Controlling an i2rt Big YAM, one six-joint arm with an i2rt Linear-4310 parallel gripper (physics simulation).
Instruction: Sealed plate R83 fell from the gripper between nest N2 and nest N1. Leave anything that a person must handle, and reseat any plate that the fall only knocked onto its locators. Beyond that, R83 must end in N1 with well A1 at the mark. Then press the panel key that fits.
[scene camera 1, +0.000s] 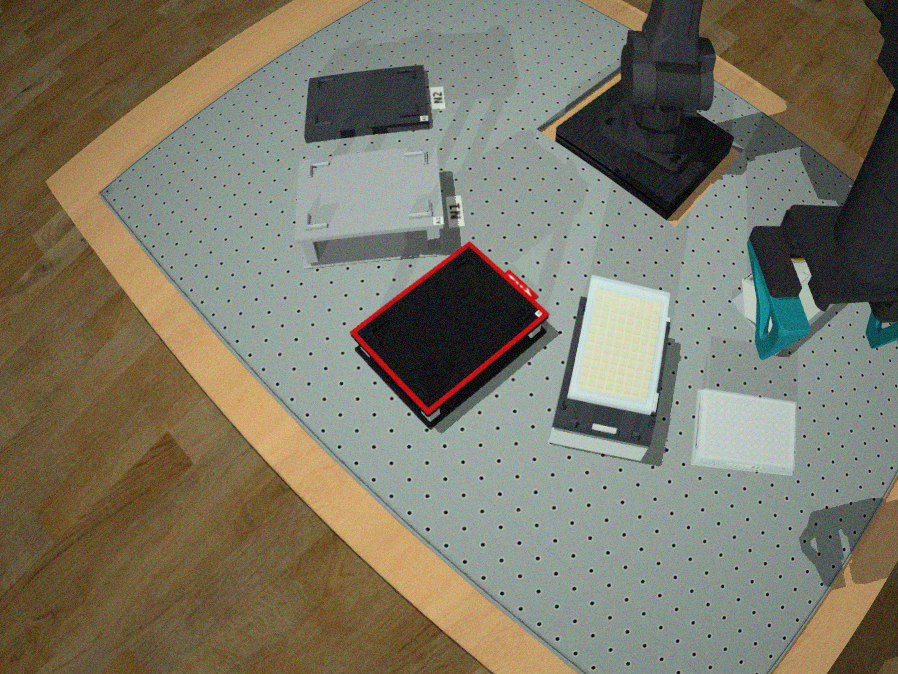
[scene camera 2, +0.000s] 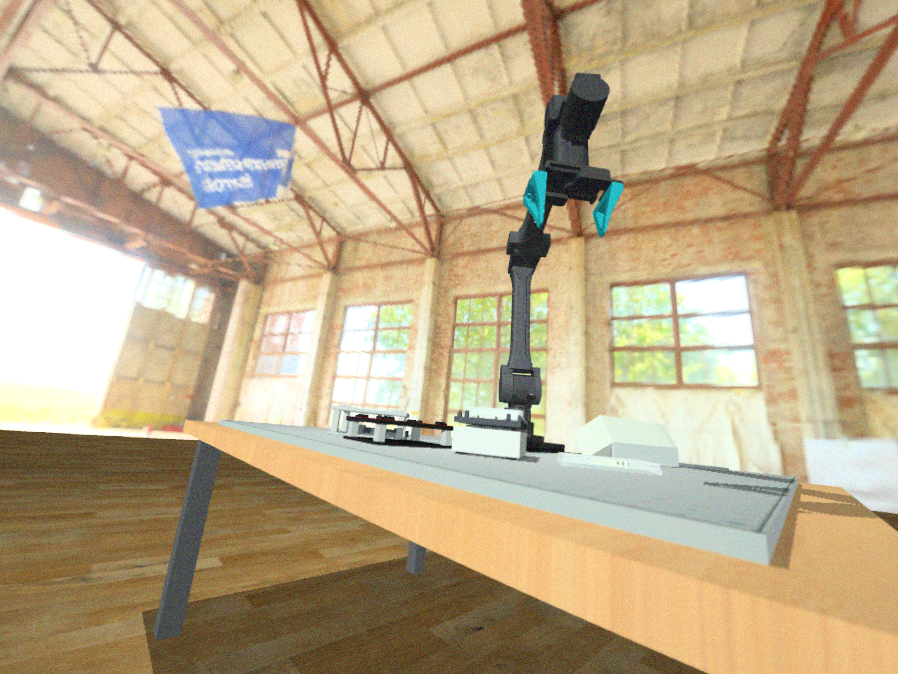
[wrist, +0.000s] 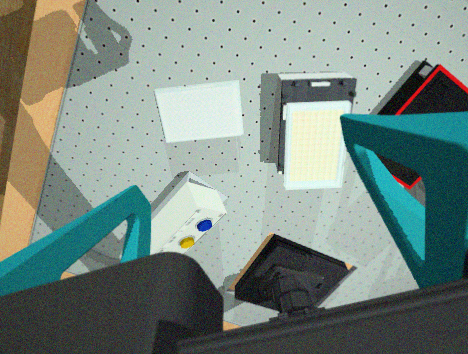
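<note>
My gripper is open and empty, high above the deck. Nest N2 is dark and low, with no plate on it. Nest N1 is light grey, raised and bare. A plate with pale yellow wells sits off-centre on a dark-topped white block, leaving one end of the top bare. A whitish plate lies on the deck beside it. I cannot read R83 or an A1 mark on either. The key panel shows blue and yellow keys; its other keys are hidden.
A black, red-edged nest with a red tag stands between N1 and the block, turned at an angle. The arm's black base stands near the panel. A wooden rim borders the perforated deck.
</note>
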